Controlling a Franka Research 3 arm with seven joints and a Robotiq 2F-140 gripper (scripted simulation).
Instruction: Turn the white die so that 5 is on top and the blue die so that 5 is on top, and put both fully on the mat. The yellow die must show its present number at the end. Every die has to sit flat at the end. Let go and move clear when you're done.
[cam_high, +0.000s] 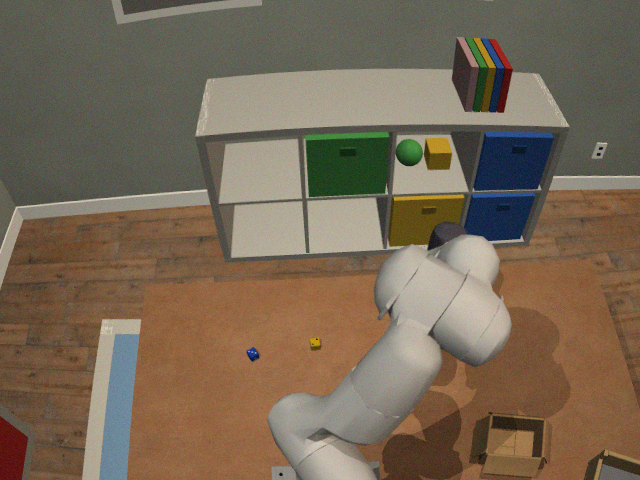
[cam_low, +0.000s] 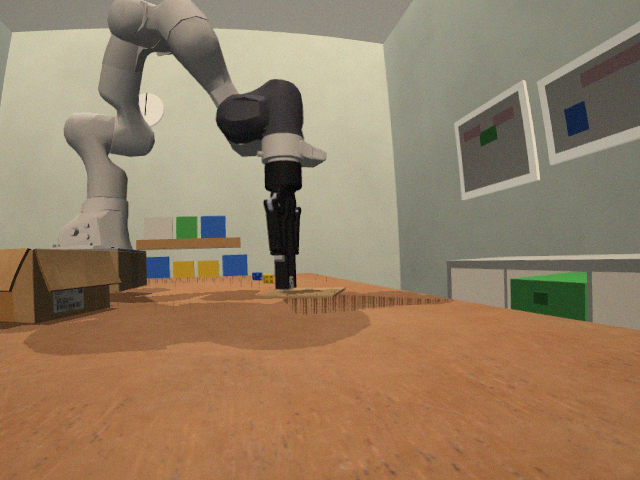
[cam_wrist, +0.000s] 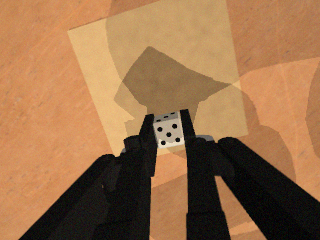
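The white die lies 20 mm below my hand. The rest, counted from my hand: tan mat (40 mm below, 30 mm ahead, 20 mm to the right); yellow die (300 mm to the left, 30 mm below, 30 mm behind); blue die (470 mm to the left, 60 mm behind, 30 mm below).
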